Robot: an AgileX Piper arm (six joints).
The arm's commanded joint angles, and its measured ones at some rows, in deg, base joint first. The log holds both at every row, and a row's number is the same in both.
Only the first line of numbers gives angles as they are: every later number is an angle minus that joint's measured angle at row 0.
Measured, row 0:
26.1 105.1 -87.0 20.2 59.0 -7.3
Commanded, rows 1 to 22:
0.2 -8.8 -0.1 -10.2 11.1 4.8
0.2 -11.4 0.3 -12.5 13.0 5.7
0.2 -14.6 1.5 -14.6 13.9 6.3
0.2 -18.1 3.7 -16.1 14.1 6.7
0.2 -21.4 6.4 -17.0 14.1 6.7
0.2 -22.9 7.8 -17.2 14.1 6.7
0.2 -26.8 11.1 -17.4 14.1 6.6
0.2 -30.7 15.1 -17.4 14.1 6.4
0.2 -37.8 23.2 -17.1 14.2 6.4
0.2 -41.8 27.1 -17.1 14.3 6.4
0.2 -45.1 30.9 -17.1 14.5 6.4
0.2 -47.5 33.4 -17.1 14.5 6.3
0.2 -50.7 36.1 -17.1 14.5 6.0
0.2 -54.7 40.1 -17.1 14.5 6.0
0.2 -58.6 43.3 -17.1 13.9 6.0
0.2 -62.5 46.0 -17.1 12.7 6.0
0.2 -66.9 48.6 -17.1 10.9 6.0
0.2 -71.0 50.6 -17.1 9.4 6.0
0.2 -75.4 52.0 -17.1 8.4 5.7
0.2 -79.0 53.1 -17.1 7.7 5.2
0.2 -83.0 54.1 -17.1 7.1 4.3
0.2 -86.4 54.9 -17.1 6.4 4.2
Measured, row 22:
0.0 -82.2 53.7 -16.7 7.8 5.3
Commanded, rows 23 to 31:
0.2 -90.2 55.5 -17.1 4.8 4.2
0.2 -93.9 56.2 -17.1 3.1 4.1
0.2 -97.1 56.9 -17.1 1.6 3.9
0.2 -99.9 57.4 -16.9 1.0 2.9
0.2 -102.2 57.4 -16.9 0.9 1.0
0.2 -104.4 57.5 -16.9 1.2 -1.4
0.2 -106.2 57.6 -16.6 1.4 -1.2
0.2 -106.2 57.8 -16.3 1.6 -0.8
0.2 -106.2 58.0 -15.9 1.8 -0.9
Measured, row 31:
0.0 -105.4 57.7 -16.2 1.6 -0.7
